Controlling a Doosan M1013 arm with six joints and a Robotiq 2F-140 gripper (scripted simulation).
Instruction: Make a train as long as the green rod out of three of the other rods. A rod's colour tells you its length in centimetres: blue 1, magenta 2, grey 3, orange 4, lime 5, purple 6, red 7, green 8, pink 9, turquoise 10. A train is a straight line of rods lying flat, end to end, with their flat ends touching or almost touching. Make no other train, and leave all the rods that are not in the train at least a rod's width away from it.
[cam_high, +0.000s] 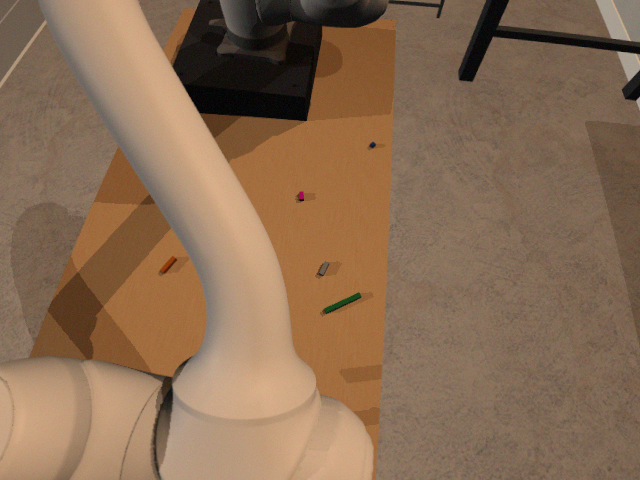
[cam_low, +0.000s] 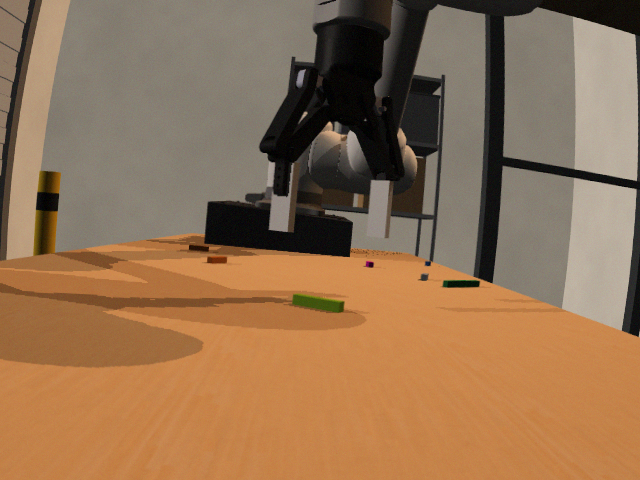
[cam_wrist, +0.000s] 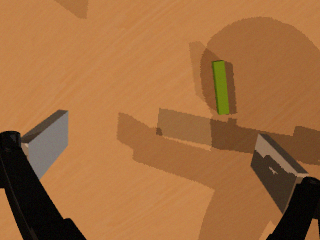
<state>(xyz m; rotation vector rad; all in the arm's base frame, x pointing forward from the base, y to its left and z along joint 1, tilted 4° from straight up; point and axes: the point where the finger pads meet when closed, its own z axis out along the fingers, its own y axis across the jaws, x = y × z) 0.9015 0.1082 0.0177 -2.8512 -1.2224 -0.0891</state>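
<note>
Right now the blue rod is 66 cm behind my hand, 23 cm to the left of it and 7 cm below it. Round my hand: green rod: 24 cm behind, 21 cm to the left, 7 cm below; then lime rod: 6 cm ahead, 1 cm to the right, 7 cm below; then grey rod: 31 cm behind, 16 cm to the left, 7 cm below.
</note>
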